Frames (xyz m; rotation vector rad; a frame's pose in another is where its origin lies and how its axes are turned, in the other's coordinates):
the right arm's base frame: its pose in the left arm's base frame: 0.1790 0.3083 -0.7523 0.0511 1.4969 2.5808
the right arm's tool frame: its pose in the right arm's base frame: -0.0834 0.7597 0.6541 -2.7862 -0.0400 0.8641
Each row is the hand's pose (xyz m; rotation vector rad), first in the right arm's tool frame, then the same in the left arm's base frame.
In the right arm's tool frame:
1: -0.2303 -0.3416 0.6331 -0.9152 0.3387 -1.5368
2: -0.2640 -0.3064 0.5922 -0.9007 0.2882 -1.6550
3: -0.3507 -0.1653 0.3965 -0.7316 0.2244 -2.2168
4: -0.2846 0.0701 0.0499 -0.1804 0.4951 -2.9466
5: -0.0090 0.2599 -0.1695 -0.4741 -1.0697 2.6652
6: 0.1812 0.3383 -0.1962 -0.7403 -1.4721 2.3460
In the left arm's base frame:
1: 0.6820 -0.0704 0.4915 1.4271 -1.7210 0.5548
2: 0.6983 -0.0115 0.4741 1.5192 -1.6050 0.5408
3: 0.7069 0.2335 0.3989 1.7097 -0.9892 0.5035
4: 0.5256 0.5762 0.2271 1.5068 -0.0996 0.5124
5: 0.2089 0.7120 0.0237 0.9248 0.3856 0.6131
6: 0.0387 0.6820 -0.0911 0.5254 0.4460 0.7062

